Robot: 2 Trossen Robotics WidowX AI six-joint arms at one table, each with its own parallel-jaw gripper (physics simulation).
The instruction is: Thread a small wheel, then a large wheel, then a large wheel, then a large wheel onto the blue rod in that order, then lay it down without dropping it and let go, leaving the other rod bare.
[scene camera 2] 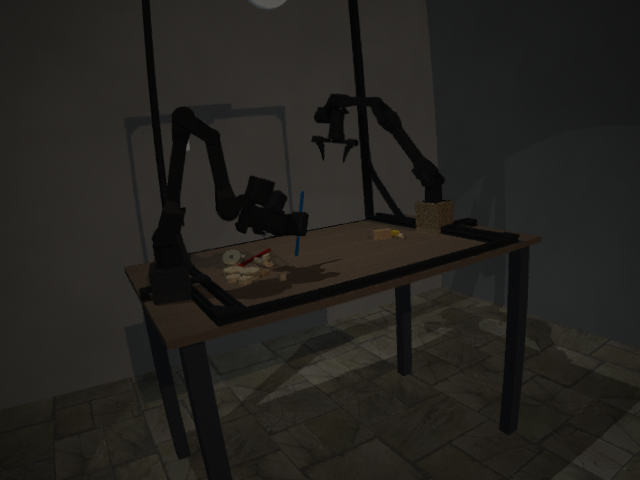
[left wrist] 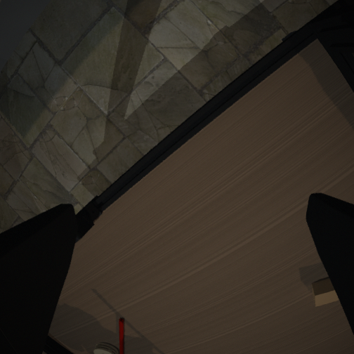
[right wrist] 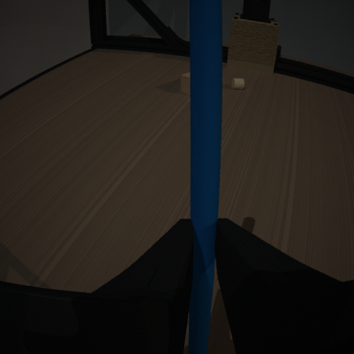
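Where they show: left gripper, fingertip midpoint: (scene camera 2: 333,161); left arm's base at its link origin: (scene camera 2: 433,201); right arm's base at its link origin: (scene camera 2: 168,264).
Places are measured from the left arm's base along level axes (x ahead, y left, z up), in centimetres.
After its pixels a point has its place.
My right gripper (scene camera 2: 299,224) {y -2.7, x 58.7, z 0.3 cm} (right wrist: 202,230) is shut on the blue rod (scene camera 2: 301,201) {y -3.2, x 56.8, z 7.9 cm} (right wrist: 205,125) and holds it nearly upright above the table; no wheel shows on its visible length. My left gripper (scene camera 2: 333,157) {y -43.5, x 10.1, z 15.7 cm} (left wrist: 193,212) is open and empty, high above the table. A red rod (scene camera 2: 262,253) {y -25.4, x 58.7, z -10.3 cm} (left wrist: 121,332) lies among pale wheels at the left of scene camera 2. A large pale wheel (scene camera 2: 232,257) {y -21.3, x 71.9, z -8.1 cm} is there beside it, with a cluster of pale wheels (scene camera 2: 241,270) {y -7.8, x 76.2, z -8.8 cm} in front. Their exact sizes and number are hard to tell in the dim light.
A pale block (scene camera 2: 382,234) {y -7.5, x 20.3, z -9.3 cm} (left wrist: 325,293) (right wrist: 186,83) lies on the table (scene camera 2: 341,253) {y -4.6, x 42.1, z -10.9 cm} (left wrist: 200,215) (right wrist: 125,150) toward the right, with a small yellow piece (scene camera 2: 395,233) {y -6.7, x 14.5, z -9.9 cm} beside it. A small pale cylinder (right wrist: 238,84) lies near. Black rails edge the table, and posts stand behind.
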